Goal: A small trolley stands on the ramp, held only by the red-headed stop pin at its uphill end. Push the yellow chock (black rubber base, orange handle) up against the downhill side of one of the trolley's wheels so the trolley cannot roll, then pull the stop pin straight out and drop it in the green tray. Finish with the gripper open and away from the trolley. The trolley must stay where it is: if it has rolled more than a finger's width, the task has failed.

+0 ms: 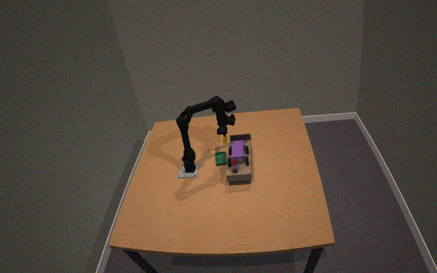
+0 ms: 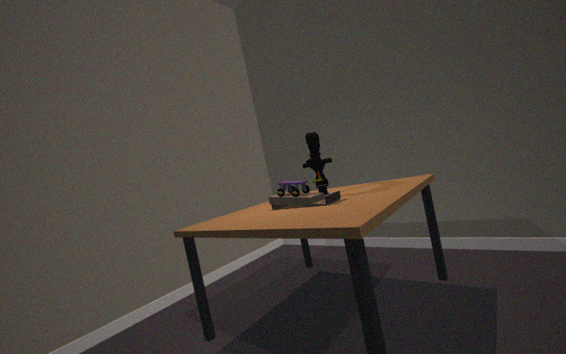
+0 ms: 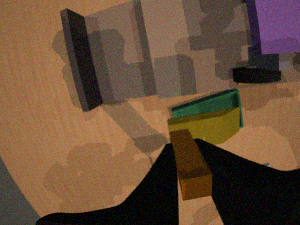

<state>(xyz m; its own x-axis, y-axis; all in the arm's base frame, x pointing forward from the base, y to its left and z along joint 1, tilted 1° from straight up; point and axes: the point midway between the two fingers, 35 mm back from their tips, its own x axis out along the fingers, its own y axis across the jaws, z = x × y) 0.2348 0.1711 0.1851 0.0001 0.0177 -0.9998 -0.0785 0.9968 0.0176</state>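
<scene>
Now: the red-headed stop pin 9 cm ahead of my gripper tip, 27 cm to the right of it and 2 cm below it. Also, from my gripper tip: green tray (4 cm behind, 7 cm to the right, 16 cm below); purple trolley (10 cm ahead, 15 cm to the right, 4 cm below); yellow chock (2 cm to the right, 1 cm below).
</scene>
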